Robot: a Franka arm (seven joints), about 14 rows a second.
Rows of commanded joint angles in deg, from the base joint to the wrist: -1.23 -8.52 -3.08 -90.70 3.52 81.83 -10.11; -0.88 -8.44 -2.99 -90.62 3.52 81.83 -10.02; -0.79 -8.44 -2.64 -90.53 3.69 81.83 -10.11; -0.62 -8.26 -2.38 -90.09 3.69 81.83 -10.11; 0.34 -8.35 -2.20 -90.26 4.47 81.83 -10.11; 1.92 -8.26 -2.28 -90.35 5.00 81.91 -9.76; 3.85 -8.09 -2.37 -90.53 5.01 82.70 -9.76; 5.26 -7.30 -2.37 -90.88 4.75 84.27 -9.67; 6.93 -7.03 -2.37 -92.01 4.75 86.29 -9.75; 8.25 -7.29 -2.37 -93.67 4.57 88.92 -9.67; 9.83 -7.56 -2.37 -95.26 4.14 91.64 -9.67; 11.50 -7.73 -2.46 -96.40 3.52 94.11 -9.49; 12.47 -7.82 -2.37 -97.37 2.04 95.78 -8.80; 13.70 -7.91 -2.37 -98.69 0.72 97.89 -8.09; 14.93 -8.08 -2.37 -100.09 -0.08 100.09 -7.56; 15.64 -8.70 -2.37 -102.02 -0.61 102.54 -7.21; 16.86 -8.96 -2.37 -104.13 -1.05 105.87 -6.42; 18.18 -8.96 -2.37 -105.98 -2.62 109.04 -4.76
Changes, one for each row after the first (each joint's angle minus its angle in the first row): 0.35 0.08 0.09 0.08 0.00 0.00 0.09; 0.44 0.08 0.44 0.17 0.17 0.00 0.00; 0.61 0.26 0.70 0.61 0.17 0.00 0.00; 1.57 0.17 0.88 0.44 0.95 0.00 0.00; 3.15 0.26 0.80 0.35 1.48 0.08 0.35; 5.08 0.43 0.71 0.17 1.49 0.87 0.35; 6.49 1.22 0.71 -0.18 1.23 2.44 0.44; 8.16 1.49 0.71 -1.31 1.23 4.46 0.36; 9.48 1.23 0.71 -2.97 1.05 7.09 0.44; 11.06 0.96 0.71 -4.56 0.62 9.81 0.44; 12.73 0.79 0.62 -5.70 0.00 12.28 0.62; 13.70 0.70 0.71 -6.67 -1.48 13.95 1.31; 14.93 0.61 0.71 -7.99 -2.80 16.06 2.02; 16.16 0.44 0.71 -9.39 -3.60 18.26 2.55; 16.87 -0.18 0.71 -11.32 -4.13 20.71 2.90; 18.09 -0.44 0.71 -13.43 -4.57 24.04 3.69; 19.41 -0.44 0.71 -15.28 -6.14 27.21 5.35
